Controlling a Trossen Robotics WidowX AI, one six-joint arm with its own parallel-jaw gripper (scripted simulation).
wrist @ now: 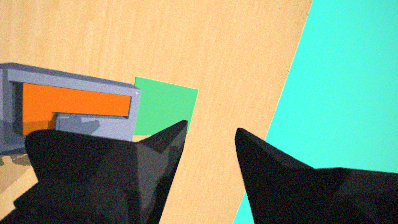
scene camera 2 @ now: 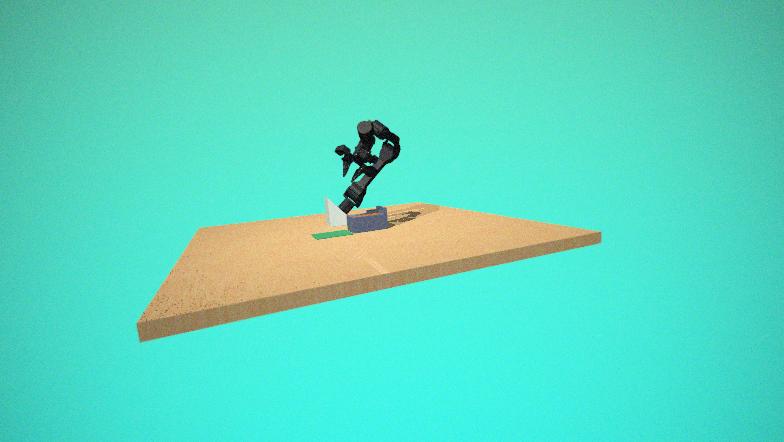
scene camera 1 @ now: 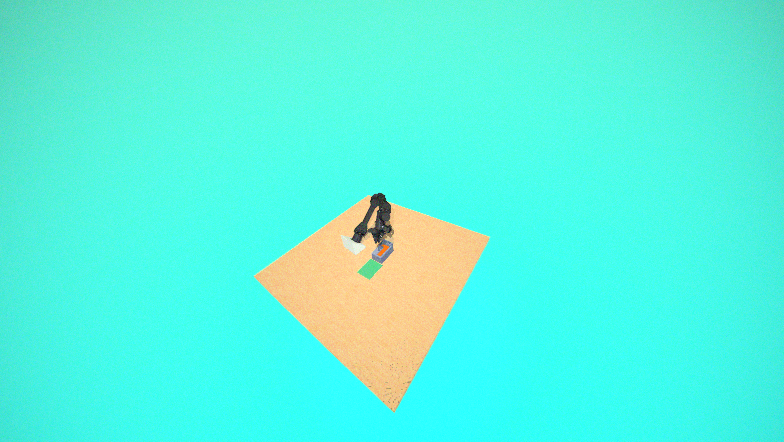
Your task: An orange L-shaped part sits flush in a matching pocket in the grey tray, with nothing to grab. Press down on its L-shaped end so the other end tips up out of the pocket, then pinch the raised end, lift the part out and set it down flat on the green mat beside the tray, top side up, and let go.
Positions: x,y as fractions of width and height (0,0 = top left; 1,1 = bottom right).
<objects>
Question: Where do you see a green mat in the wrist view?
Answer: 0.41,0.47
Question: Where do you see an orange L-shaped part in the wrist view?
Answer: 0.10,0.46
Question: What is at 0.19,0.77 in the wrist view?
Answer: My gripper.
</objects>
